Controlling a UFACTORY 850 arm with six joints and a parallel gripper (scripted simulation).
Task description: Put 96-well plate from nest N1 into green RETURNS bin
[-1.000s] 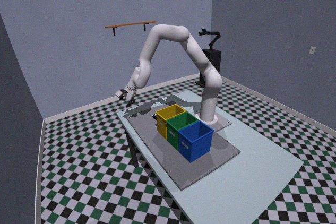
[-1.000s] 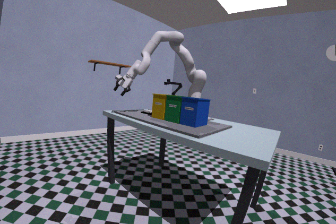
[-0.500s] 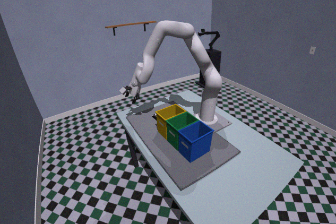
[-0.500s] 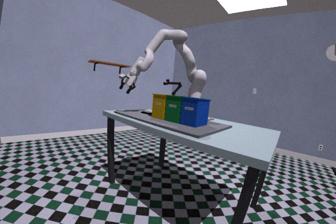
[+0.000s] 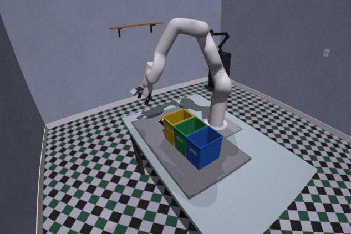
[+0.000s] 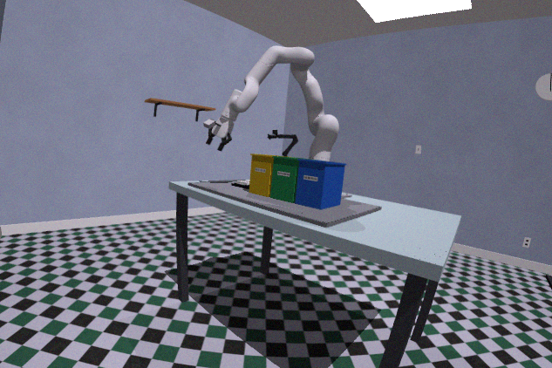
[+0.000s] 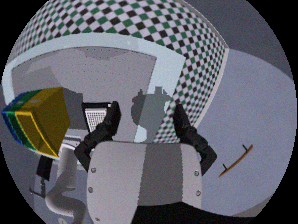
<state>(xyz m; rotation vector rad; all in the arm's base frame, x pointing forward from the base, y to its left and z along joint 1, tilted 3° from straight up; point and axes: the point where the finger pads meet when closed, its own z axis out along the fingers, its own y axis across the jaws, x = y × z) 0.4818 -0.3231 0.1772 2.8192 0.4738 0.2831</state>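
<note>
My gripper is now 180 mm past the white 96-well plate, 100 mm to the right of it and 190 mm above it. The rest, counted from my hand: yellow bin 140 mm behind, 310 mm to the left, 120 mm below; dark plate nest 180 mm behind, 100 mm to the left, 200 mm below; green bin 160 mm behind, 440 mm to the left, 120 mm below.
</note>
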